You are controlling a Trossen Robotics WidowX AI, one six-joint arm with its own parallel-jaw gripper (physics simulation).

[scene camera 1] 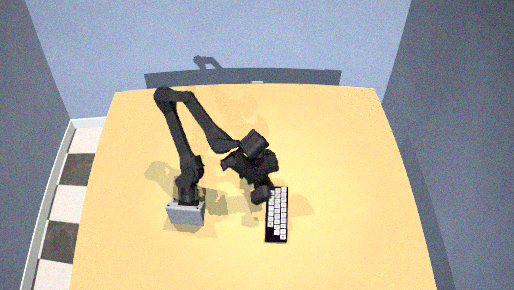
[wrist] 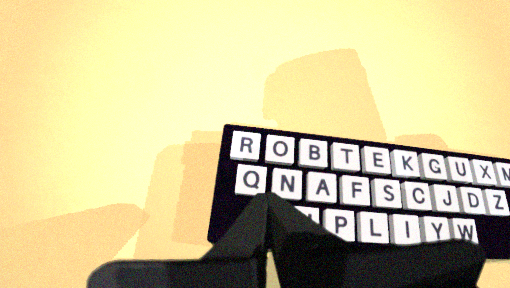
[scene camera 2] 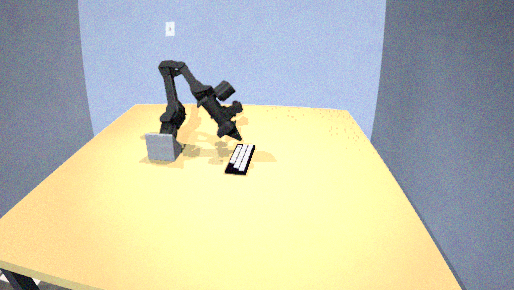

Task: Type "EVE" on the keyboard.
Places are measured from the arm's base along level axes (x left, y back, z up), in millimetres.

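Where they show: gripper, fingertip midpoint: (scene camera 1: 273, 188) (wrist: 265, 201) (scene camera 2: 241, 140); arm's base, link origin: (scene camera 1: 188, 203) (scene camera 2: 166, 140).
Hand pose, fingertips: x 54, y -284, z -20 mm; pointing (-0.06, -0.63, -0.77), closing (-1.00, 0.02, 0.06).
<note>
Each offset is from my fingertips to the top centre of the thing. Level surfaces: height alone.
The black keyboard @[dy -3, dx -82, dz -22 mm] (scene camera 1: 271, 235) (scene camera 2: 235, 169) (wrist: 223, 200) with white letter keys lies flat on the table. In the wrist view the E key @[dy -25, dx -75, dz -22 mm] (wrist: 378, 159) shows in the top row, between T and K. The V key does not show; my fingers hide the left part of the bottom row. My gripper (scene camera 1: 269, 192) (scene camera 2: 241, 139) (wrist: 265, 201) is shut and empty, pointing down over the Q-and-R end of the keyboard. In the wrist view its tips overlap the lower edge of the N key @[dy -13, dx -16, dz -22 mm] (wrist: 287, 183). In scene camera 2 the tips are a little above the keyboard.
The arm's grey base block (scene camera 1: 185, 214) (scene camera 2: 161, 147) stands on the table @[dz -40 mm] (scene camera 1: 350, 225) (scene camera 2: 300, 215), left of the keyboard. Shadows of the arm fall on the table around the keyboard. Blue-grey walls stand behind and beside the table.
</note>
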